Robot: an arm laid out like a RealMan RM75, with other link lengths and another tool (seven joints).
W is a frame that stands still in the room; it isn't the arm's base.
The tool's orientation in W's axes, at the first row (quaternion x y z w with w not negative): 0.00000, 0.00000, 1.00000, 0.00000
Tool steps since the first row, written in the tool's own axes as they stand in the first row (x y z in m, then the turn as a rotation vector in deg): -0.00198, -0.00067, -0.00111, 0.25, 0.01, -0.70; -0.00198, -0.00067, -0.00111, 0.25, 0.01, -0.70; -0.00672, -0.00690, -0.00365, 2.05, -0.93, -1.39; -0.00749, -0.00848, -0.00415, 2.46, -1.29, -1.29; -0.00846, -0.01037, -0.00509, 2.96, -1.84, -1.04; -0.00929, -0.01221, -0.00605, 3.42, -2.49, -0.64; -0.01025, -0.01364, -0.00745, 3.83, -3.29, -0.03; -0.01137, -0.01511, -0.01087, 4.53, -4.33, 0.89; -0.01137, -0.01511, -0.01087, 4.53, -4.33, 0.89; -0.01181, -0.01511, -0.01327, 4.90, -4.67, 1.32
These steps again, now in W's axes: 0.00198, 0.00067, -0.00111, -0.25, -0.01, -0.70; 0.00198, 0.00067, -0.00111, -0.25, -0.01, -0.70; 0.00672, 0.00690, -0.00365, -2.05, 0.93, -1.39; 0.00749, 0.00848, -0.00415, -2.46, 1.29, -1.29; 0.00846, 0.01037, -0.00509, -2.96, 1.84, -1.04; 0.00929, 0.01221, -0.00605, -3.42, 2.49, -0.64; 0.01025, 0.01364, -0.00745, -3.83, 3.29, -0.03; 0.01137, 0.01511, -0.01087, -4.53, 4.33, 0.89; 0.01137, 0.01511, -0.01087, -4.53, 4.33, 0.89; 0.01181, 0.01511, -0.01327, -4.90, 4.67, 1.32
